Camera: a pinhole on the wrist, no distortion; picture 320 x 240 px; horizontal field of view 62.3 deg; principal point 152.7 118.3 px. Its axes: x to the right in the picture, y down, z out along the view. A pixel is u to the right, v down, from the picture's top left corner.
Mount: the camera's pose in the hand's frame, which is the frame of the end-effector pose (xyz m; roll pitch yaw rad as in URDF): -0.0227 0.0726 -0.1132 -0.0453 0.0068 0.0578
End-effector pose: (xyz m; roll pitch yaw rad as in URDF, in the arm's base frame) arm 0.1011 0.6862 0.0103 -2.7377 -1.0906 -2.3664
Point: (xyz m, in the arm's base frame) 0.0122 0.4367 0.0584
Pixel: 287.2 13.5
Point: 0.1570 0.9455 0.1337
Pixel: behind the camera
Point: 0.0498 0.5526 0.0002
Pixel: 226.0 14.6
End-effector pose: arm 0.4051 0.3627 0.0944 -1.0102 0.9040 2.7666
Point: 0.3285 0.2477 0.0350
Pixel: 256.2 113.3
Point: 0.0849 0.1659 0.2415
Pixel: 171.2 31.2
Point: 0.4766 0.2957 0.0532
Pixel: 152.1 188.1
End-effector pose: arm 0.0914 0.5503 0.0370 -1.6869 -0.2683 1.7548
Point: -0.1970 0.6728 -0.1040
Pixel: 255.2 152.2
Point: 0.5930 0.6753 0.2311
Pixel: behind the camera
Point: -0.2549 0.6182 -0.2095
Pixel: 201.9 192.1
